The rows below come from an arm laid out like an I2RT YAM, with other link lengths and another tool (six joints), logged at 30 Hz.
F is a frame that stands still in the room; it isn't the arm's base.
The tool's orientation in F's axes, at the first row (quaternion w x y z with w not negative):
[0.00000, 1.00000, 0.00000, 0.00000]
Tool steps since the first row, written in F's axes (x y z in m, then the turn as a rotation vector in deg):
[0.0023, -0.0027, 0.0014, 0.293, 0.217, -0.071]
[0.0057, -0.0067, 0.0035, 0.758, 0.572, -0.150]
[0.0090, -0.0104, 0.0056, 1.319, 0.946, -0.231]
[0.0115, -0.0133, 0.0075, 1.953, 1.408, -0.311]
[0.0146, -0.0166, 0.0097, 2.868, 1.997, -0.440]
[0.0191, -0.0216, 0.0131, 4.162, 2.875, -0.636]
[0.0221, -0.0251, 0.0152, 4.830, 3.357, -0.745]
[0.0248, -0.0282, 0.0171, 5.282, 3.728, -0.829]
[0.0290, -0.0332, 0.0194, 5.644, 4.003, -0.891]
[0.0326, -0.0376, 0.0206, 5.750, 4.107, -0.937]
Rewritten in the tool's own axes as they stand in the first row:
[0.0023, 0.0027, -0.0014, 0.293, -0.217, 0.071]
[0.0057, 0.0067, -0.0035, 0.758, -0.572, 0.150]
[0.0090, 0.0104, -0.0056, 1.319, -0.946, 0.231]
[0.0115, 0.0133, -0.0075, 1.953, -1.408, 0.311]
[0.0146, 0.0166, -0.0097, 2.868, -1.997, 0.440]
[0.0191, 0.0216, -0.0131, 4.162, -2.875, 0.636]
[0.0221, 0.0251, -0.0152, 4.830, -3.357, 0.745]
[0.0248, 0.0282, -0.0171, 5.282, -3.728, 0.829]
[0.0290, 0.0332, -0.0194, 5.644, -4.003, 0.891]
[0.0326, 0.0376, -0.0206, 5.750, -4.107, 0.937]

